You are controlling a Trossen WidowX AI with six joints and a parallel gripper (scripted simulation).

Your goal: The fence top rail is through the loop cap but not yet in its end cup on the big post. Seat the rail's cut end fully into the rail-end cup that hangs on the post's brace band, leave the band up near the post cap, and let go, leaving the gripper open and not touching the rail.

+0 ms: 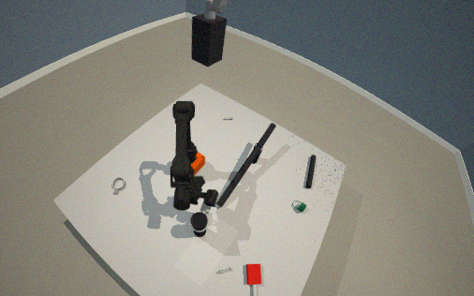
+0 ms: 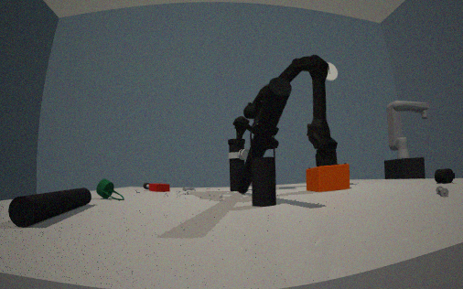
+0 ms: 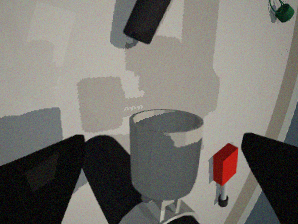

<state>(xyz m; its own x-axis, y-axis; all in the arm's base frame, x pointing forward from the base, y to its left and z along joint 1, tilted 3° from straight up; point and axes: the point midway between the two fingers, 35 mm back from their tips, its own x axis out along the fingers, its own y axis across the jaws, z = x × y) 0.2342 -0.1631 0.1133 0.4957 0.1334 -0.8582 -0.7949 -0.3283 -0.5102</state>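
Right now the pale brace band is 5 cm to the right of my gripper tip and 2 cm ahead of it. The rest, counted from my gripper tip: green fitting 37 cm ahead, 35 cm to the left, 13 cm below; black tube 61 cm to the left, 35 cm ahead, 13 cm below.
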